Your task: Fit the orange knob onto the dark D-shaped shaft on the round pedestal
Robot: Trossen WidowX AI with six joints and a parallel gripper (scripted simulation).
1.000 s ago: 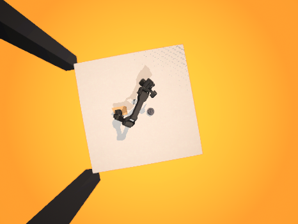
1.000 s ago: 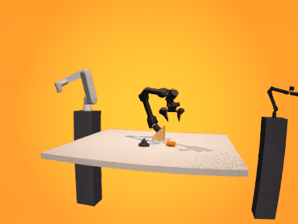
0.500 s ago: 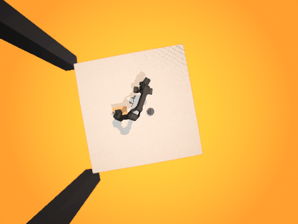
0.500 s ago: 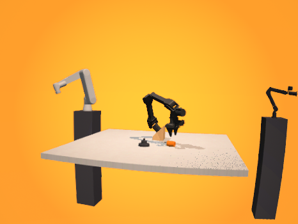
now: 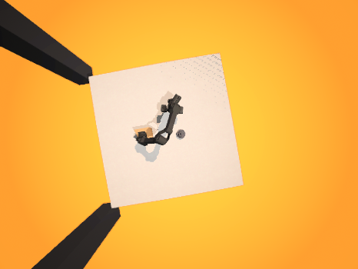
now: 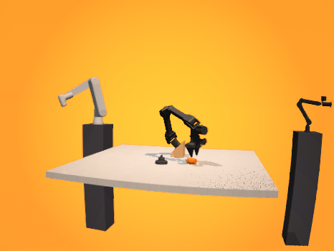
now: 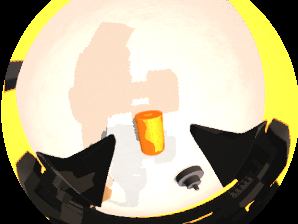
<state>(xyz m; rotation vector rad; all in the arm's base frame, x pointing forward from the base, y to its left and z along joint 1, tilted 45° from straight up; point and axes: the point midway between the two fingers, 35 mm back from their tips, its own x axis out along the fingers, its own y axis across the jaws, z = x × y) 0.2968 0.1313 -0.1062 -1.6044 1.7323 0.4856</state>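
Now: the orange knob 30 mm below my gripper tip, 20 mm to the right of it and 10 mm behind it. The rest, counted from my gripper tip: round dark pedestal (220 mm to the right, 50 mm ahead, 20 mm below).
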